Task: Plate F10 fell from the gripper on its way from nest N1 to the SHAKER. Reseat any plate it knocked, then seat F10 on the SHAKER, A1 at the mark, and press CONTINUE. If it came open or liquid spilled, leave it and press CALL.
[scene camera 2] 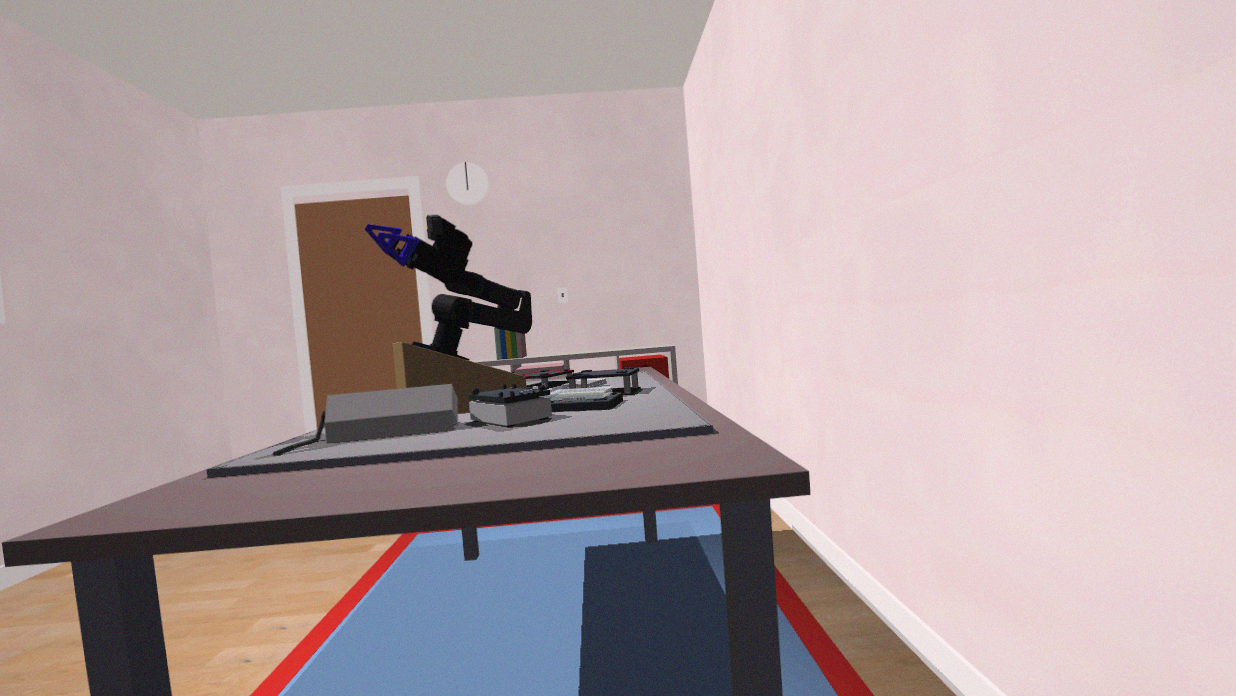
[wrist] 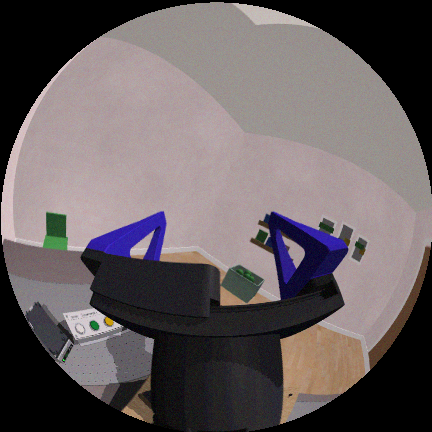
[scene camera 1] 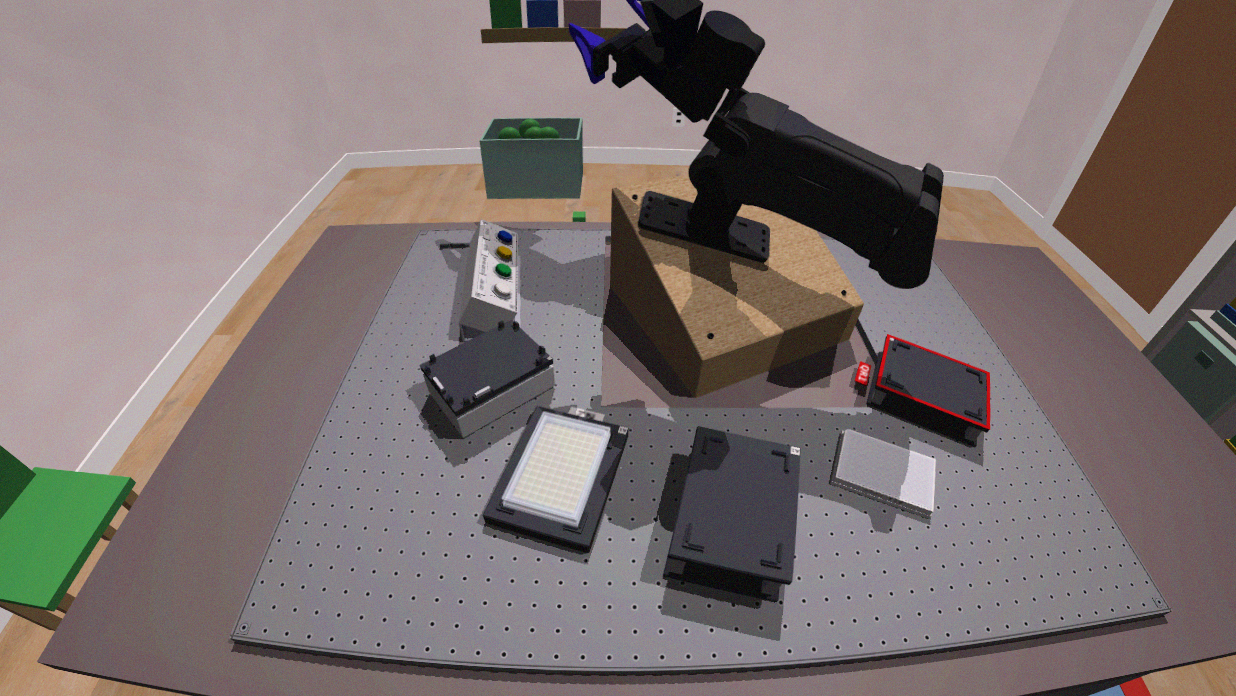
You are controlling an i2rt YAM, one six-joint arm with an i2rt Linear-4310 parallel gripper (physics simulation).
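Places are measured from the arm's base along level axes (x ahead, y left, z up), in metres.
Where they show: gripper, fingertip midpoint: [scene camera 2: 371,230] [wrist: 216,216] [scene camera 1: 598,10]; arm's base at its link origin: [scene camera 2: 442,354] [scene camera 1: 705,228].
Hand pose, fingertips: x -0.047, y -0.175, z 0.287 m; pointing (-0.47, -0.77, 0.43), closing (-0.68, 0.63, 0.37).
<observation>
Each offset is from my fingertips to the top centre of the thing. "spot": to the spot under its first point.
My gripper [scene camera 2: 373,230] [wrist: 216,216] is open and empty, raised high above the table. A pale, clear-sided plate {0.349 m ahead, 0.441 m left, 0.405 m down} [scene camera 1: 883,472] lies flat on the pegboard at the right, outside any nest; its label is unreadable. It looks closed, and no liquid shows around it. A cream-welled plate {0.423 m ahead, 0.047 m left, 0.385 m down} [scene camera 1: 557,467] lies on a low black nest {0.423 m ahead, 0.047 m left, 0.397 m down} [scene camera 1: 539,531]; I cannot tell whether it is fully seated. A grey box with a black, pinned top {spot: 0.319 m ahead, 0.072 m right, 0.365 m down} [scene camera 1: 488,367] [scene camera 2: 510,408], apparently the SHAKER, bears no plate. The button box {0.110 m ahead, 0.150 m right, 0.336 m down} [scene camera 1: 489,278] [scene camera 2: 390,413] [wrist: 86,331] has white, green, yellow and blue buttons.
A raised black nest {0.444 m ahead, 0.248 m left, 0.361 m down} [scene camera 1: 741,501] stands empty at front centre. A red-rimmed nest {0.202 m ahead, 0.531 m left, 0.375 m down} [scene camera 1: 934,380], also empty, stands at the right beside a red tag {spot: 0.172 m ahead, 0.439 m left, 0.418 m down} [scene camera 1: 863,373]. The wooden arm base [scene camera 1: 735,302] rises at the back. A bin of green balls [scene camera 1: 531,168] [wrist: 243,283] stands beyond the table.
</observation>
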